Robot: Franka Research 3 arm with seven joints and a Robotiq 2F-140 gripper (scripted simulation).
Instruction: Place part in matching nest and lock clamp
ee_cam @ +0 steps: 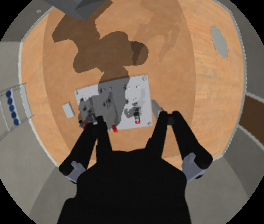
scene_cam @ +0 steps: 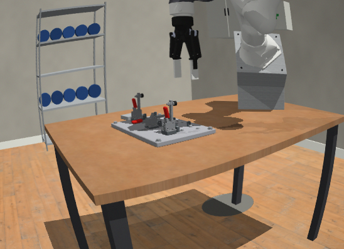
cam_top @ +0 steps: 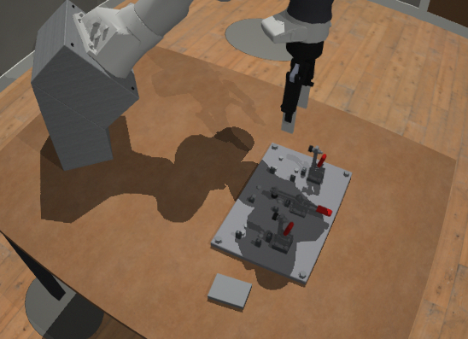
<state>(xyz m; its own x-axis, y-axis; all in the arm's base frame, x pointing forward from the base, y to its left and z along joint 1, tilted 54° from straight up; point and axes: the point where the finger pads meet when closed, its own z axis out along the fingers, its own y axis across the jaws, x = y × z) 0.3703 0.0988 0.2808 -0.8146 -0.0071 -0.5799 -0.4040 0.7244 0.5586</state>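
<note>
The flat grey block lies 32 cm to the right of my hand, 21 cm below it and 18 cm ahead of it. Round my hand: toggle clamp (17 cm below, 12 cm ahead, 6 cm to the right); grey fixture plate (21 cm below, 9 cm ahead, 8 cm to the right).
</note>
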